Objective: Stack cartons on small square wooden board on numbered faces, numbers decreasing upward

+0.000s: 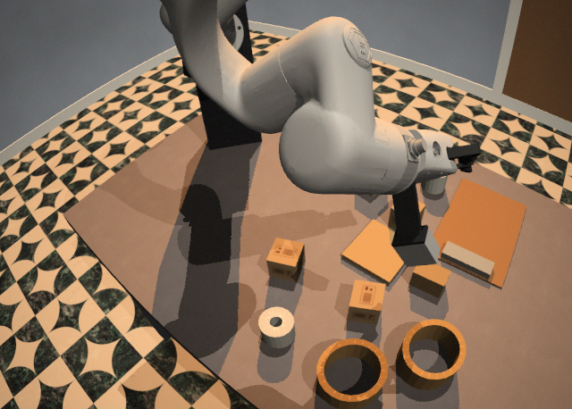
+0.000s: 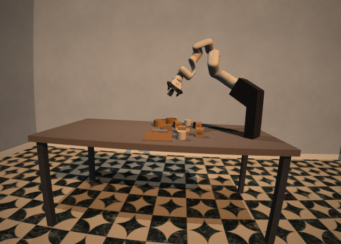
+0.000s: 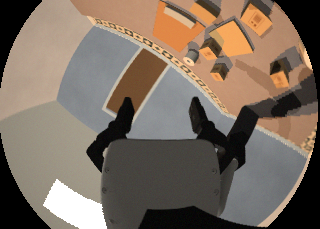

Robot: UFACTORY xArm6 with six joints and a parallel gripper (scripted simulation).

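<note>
The square wooden board lies 320 mm below my hand, 80 mm to the left of it and 80 mm behind it. The rest, counted from my hand: block 300 mm below, 40 mm ahead, 30 mm to the left; then pale cylinder 330 mm to the left, 290 mm below.
</note>
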